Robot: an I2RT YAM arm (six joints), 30 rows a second.
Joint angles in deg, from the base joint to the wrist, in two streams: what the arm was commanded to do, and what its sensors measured. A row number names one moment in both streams.
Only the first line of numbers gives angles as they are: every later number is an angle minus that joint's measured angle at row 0.
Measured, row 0:
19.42 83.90 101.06 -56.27 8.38 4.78
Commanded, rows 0 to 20:
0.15 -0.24 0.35 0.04 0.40 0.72
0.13 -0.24 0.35 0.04 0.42 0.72
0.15 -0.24 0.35 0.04 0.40 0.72
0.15 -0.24 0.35 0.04 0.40 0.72
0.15 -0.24 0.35 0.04 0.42 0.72
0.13 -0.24 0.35 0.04 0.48 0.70
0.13 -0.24 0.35 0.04 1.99 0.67
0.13 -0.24 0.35 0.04 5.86 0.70
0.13 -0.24 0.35 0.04 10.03 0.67
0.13 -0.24 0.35 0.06 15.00 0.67
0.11 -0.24 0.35 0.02 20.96 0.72
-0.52 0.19 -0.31 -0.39 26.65 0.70
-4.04 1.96 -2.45 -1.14 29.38 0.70
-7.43 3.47 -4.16 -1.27 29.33 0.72
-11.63 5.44 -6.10 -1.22 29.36 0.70
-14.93 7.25 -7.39 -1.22 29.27 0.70
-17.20 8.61 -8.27 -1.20 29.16 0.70
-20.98 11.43 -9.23 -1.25 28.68 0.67
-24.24 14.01 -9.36 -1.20 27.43 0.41
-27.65 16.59 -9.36 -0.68 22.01 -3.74
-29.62 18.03 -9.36 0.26 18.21 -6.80
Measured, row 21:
-25.66 15.17 -9.08 -0.92 25.31 -1.14
